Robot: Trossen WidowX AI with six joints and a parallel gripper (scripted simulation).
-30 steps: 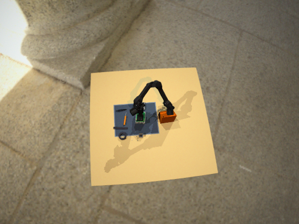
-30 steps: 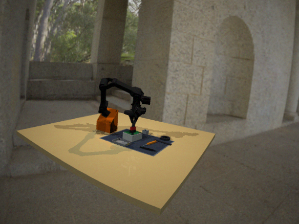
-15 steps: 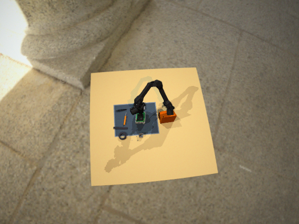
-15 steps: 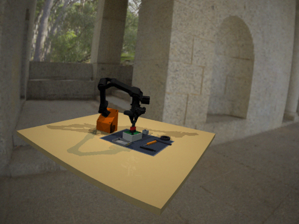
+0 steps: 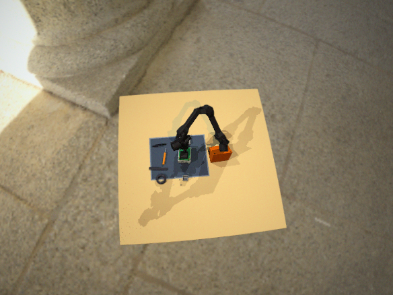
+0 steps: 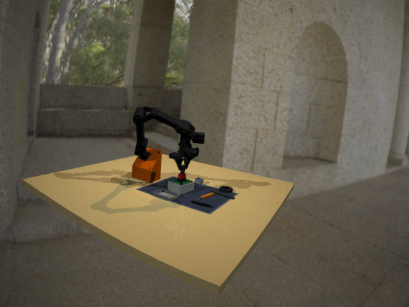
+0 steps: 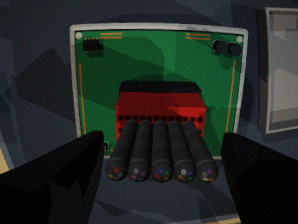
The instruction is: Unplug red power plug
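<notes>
Right now my gripper tip is 3 cm above the red power plug. The rest, counted from my gripper tip: blue mat 5 cm ahead, 12 cm below; black bar 21 cm ahead, 11 cm to the left, 12 cm below.
</notes>
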